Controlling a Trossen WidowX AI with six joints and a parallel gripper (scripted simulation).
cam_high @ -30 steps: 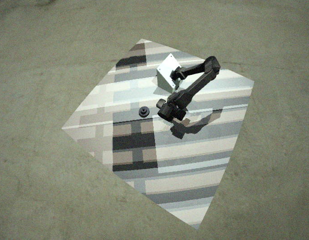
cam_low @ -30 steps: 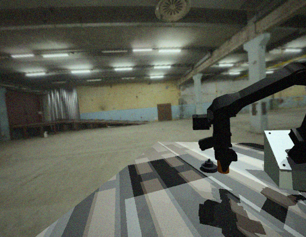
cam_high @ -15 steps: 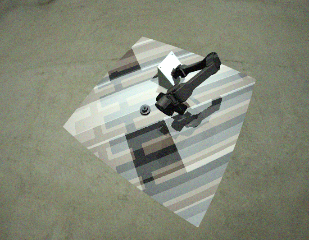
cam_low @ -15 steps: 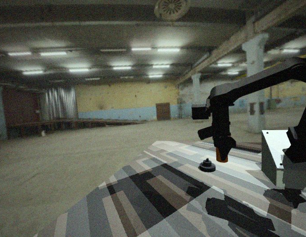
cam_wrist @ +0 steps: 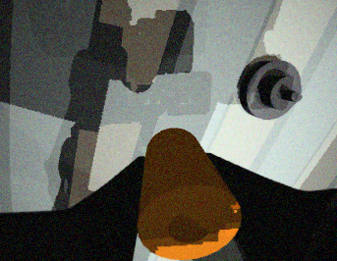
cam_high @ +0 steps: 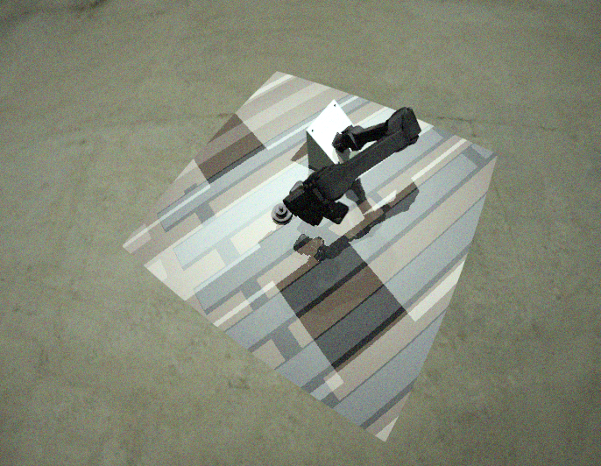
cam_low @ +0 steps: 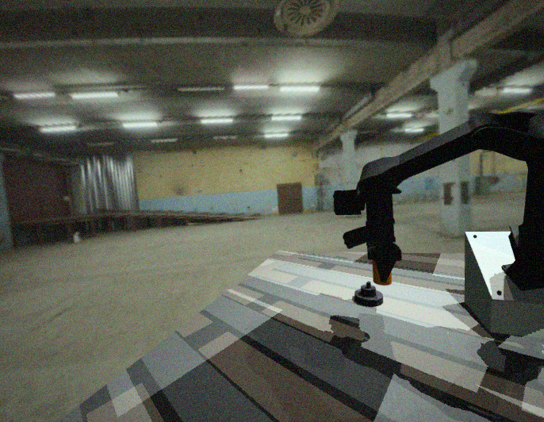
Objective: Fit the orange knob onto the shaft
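My gripper tip is now 160 mm to the left of the dark round pedestal and 100 mm above it. Round my gripper tip: orange knob (20 mm above).
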